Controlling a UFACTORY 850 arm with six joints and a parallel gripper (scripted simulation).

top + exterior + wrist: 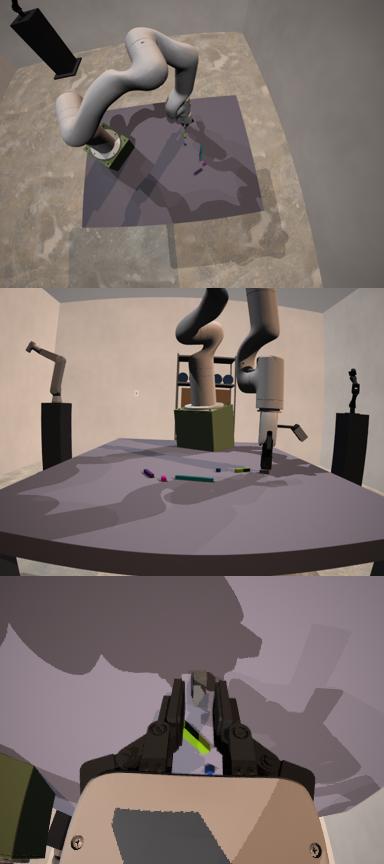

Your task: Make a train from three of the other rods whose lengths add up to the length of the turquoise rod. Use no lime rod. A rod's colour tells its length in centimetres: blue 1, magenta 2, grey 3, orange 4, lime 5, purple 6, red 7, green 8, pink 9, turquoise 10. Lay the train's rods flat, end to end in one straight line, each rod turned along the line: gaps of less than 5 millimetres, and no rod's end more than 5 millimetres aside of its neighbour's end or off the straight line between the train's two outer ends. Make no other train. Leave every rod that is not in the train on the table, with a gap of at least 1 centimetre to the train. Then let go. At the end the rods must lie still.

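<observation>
Right now my hand is 3 cm above the grey rod. From my hand the other things lie so: blue rod: 14 cm to the right, 3 cm below, 1 cm behind; turquoise rod: 22 cm to the right, 9 cm ahead, 3 cm below; lime rod: 7 cm to the right, 3 cm below, 2 cm behind.
</observation>
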